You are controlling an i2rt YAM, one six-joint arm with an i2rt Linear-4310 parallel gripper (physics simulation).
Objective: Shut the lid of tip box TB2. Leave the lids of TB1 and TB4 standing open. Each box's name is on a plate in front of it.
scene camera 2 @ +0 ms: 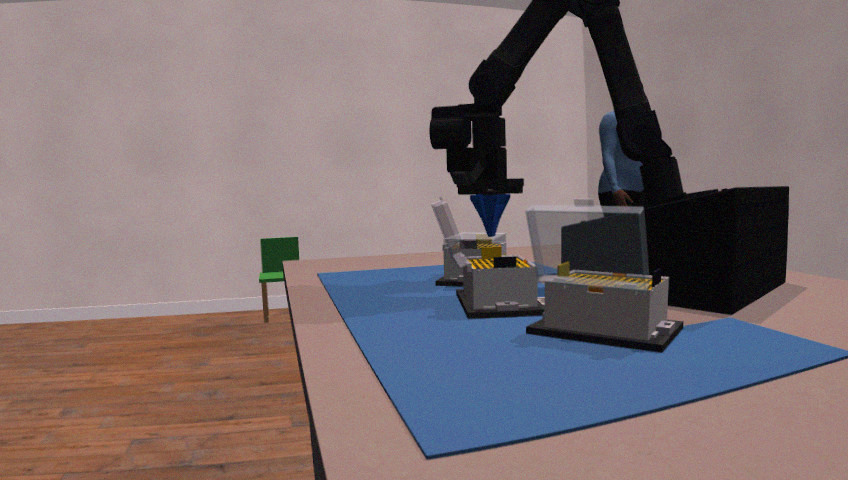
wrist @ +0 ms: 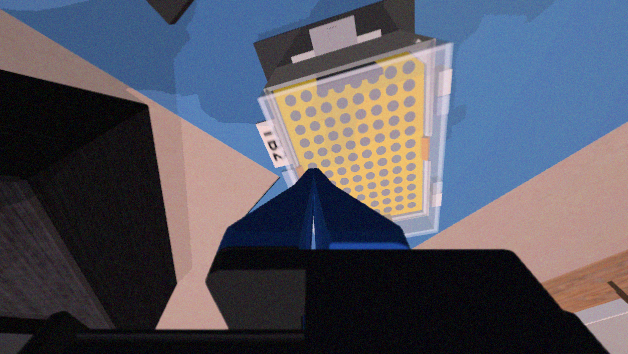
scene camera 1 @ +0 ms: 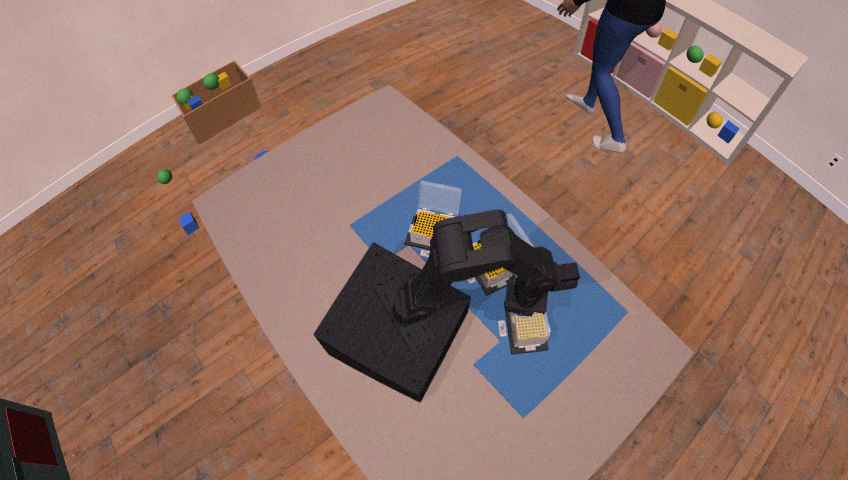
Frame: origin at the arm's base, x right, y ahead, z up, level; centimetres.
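Seen in the pictures: gripper, fingertip midpoint: (scene camera 2: 491, 236) (wrist: 313, 177) (scene camera 1: 519, 313); arm's base, origin of the base link: (scene camera 2: 667, 207) (scene camera 1: 404, 313).
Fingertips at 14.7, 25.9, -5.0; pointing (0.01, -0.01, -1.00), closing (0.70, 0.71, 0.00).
Pixels of each thing's middle, then the offset from my fingertips to it, as dx, dy, dz. Level surfaces: height alone.
- Tip box TB2, body centre: (wrist: 340, 151) (scene camera 2: 483, 257) (scene camera 1: 524, 321) +1.7, +1.1, -3.8
- middle box, body centre: (scene camera 2: 506, 280) (scene camera 1: 486, 263) -18.7, +3.3, -4.4
- third box, body centre: (scene camera 2: 611, 301) (scene camera 1: 432, 233) -35.5, -4.2, -4.4
- blue mat, its level: dz -7.7
Tip box TB2 (scene camera 1: 529, 334) (scene camera 2: 453, 268), its plate (wrist: 270, 144) readable in the wrist view, holds a yellow rack. Its clear lid (wrist: 360, 112) lies flat over the rack, down on the box. My gripper (scene camera 2: 490, 234) (wrist: 313, 177) is shut and empty, pointing down, its blue tips at the lid near the plate side; whether they touch it I cannot tell. The middle box (scene camera 1: 497, 277) (scene camera 2: 502, 289) has its lid (scene camera 1: 519, 229) (scene camera 2: 443, 218) standing open. The third box (scene camera 1: 423, 236) (scene camera 2: 601, 310) has its lid (scene camera 1: 439, 197) (scene camera 2: 547, 237) standing open. Their plates are unreadable.
The boxes stand on a blue mat (scene camera 1: 565, 356) (scene camera 2: 452, 386). The arm's black base block (scene camera 1: 380, 350) (scene camera 2: 755, 249) (wrist: 100, 175) stands beside it. The arm passes over the middle box in scene camera 1. A person (scene camera 1: 612, 77) stands beyond the table.
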